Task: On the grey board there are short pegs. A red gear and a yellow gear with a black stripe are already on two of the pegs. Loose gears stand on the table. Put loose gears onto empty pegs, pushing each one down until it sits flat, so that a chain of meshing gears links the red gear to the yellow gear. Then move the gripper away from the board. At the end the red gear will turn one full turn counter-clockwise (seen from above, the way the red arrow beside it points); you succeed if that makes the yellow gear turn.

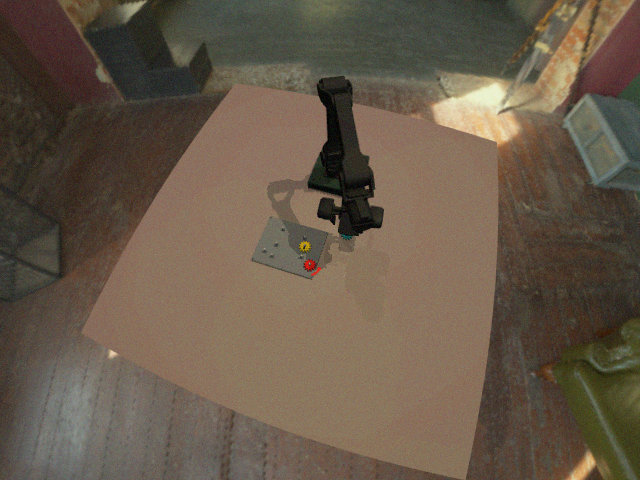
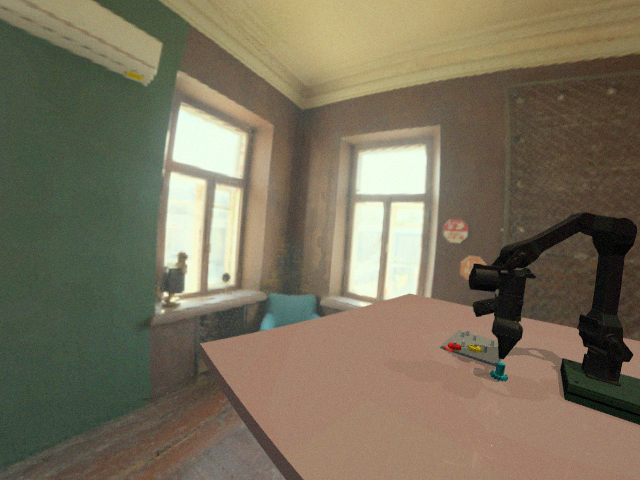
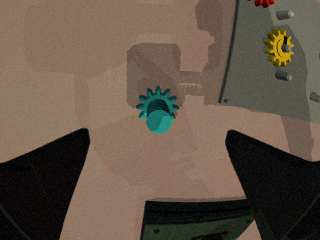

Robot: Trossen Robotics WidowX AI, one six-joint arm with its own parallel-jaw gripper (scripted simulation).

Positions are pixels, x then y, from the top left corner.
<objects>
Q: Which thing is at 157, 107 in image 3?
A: A teal gear.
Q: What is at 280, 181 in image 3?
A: My gripper.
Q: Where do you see a yellow striped gear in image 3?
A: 277, 37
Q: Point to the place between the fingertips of my gripper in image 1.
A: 348, 226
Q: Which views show my gripper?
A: Image 1, image 2 and image 3: all of them.
</objects>
